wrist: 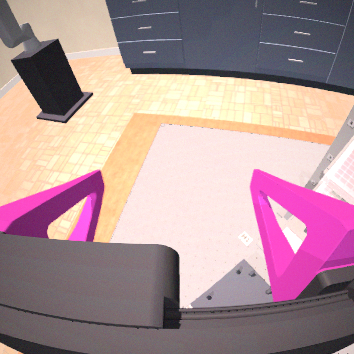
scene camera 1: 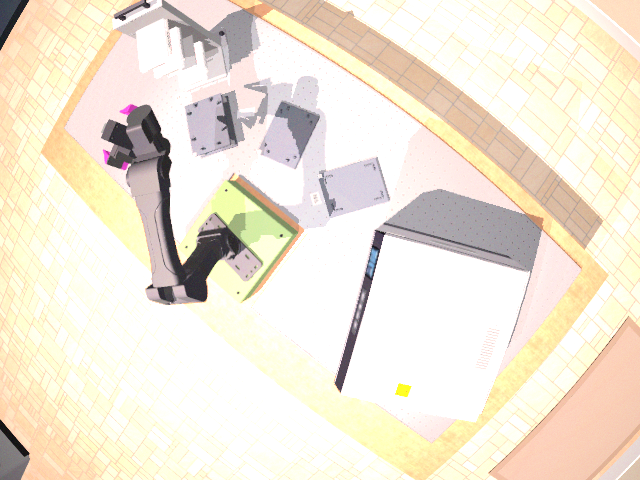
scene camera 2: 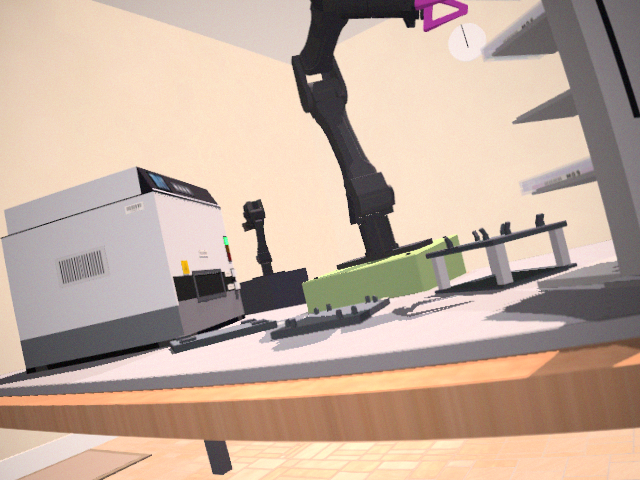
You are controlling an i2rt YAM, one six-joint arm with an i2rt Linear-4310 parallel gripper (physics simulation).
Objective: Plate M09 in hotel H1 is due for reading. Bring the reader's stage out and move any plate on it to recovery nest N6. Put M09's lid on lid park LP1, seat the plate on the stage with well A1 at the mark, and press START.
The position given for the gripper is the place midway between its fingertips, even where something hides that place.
Observation:
The gripper [wrist: 176, 177] is open, with nothing in its grasp. Further things: a grey hotel post [scene camera 2: 589, 63].

